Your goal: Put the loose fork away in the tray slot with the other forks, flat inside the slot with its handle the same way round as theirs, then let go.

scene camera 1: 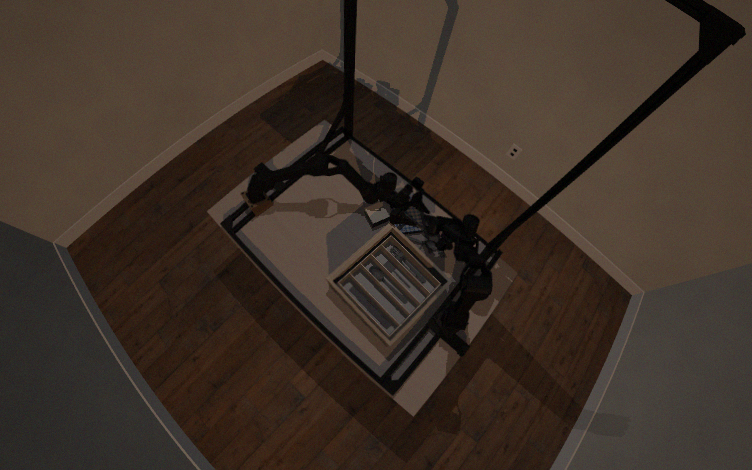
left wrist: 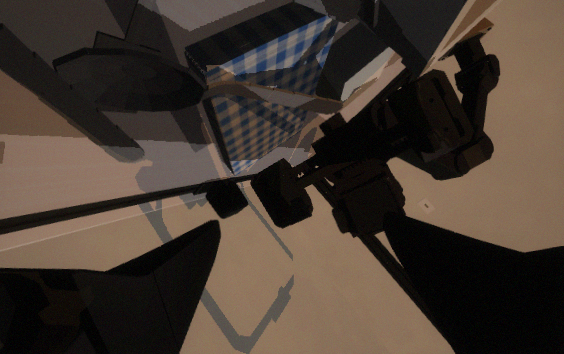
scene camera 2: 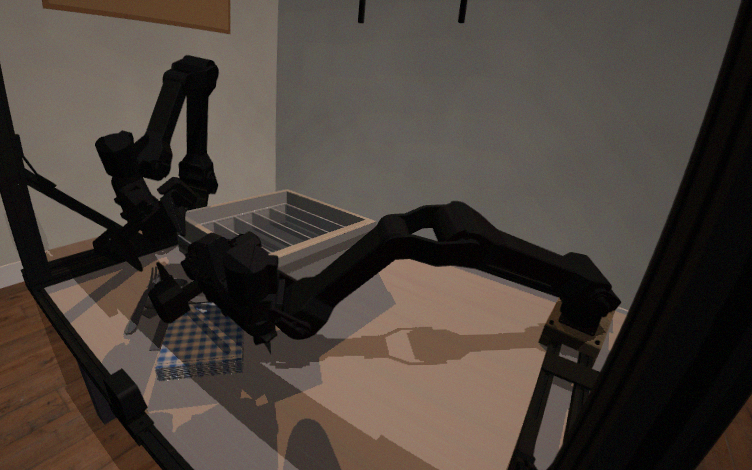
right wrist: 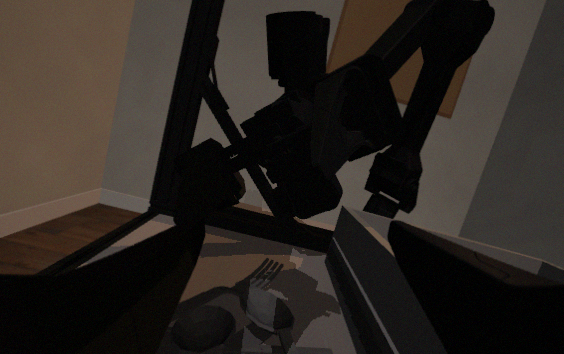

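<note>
The loose fork [right wrist: 264,272] lies on the table in a small pile with two spoons [right wrist: 203,326], tines pointing away in the right wrist view. My right gripper [right wrist: 297,227] [scene camera 2: 166,286] [scene camera 1: 416,205] is open and empty, low over the pile with the fork between and ahead of its fingers. My left gripper [left wrist: 301,224] [scene camera 1: 432,230] is open and empty, facing the right one across the blue checked cloth [left wrist: 263,123] [scene camera 2: 202,340]. The wooden cutlery tray [scene camera 1: 342,272] [scene camera 2: 327,235] [right wrist: 365,277] holds cutlery in long slots. It is too dim to tell which slot holds the forks.
A small pale box [scene camera 1: 377,214] lies beside the cloth near the tray's far corner. Black frame posts [scene camera 1: 348,70] rise at the table's edges. The tray wall stands close on the right of the right gripper.
</note>
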